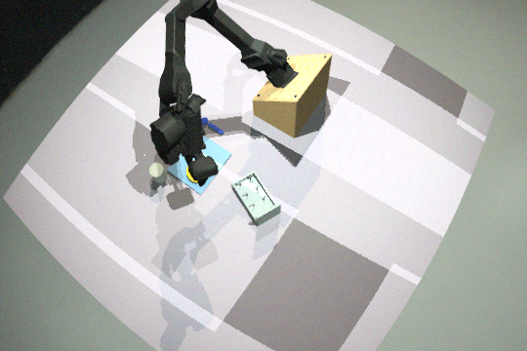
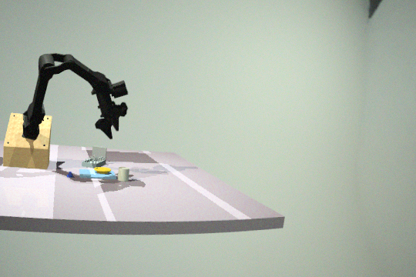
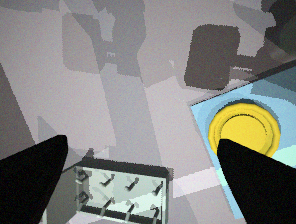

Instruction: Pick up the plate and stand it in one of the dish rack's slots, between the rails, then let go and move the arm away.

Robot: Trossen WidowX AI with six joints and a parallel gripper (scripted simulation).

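My gripper tip is 15 cm above the yellow plate, 6 cm to the left of it and 4 cm past it. Round my gripper tip: cup 14 cm to the right, 14 cm below, 5 cm ahead; light blue mat 16 cm below, 9 cm to the right, 6 cm behind; dish rack 14 cm below, 11 cm to the left, 9 cm behind.
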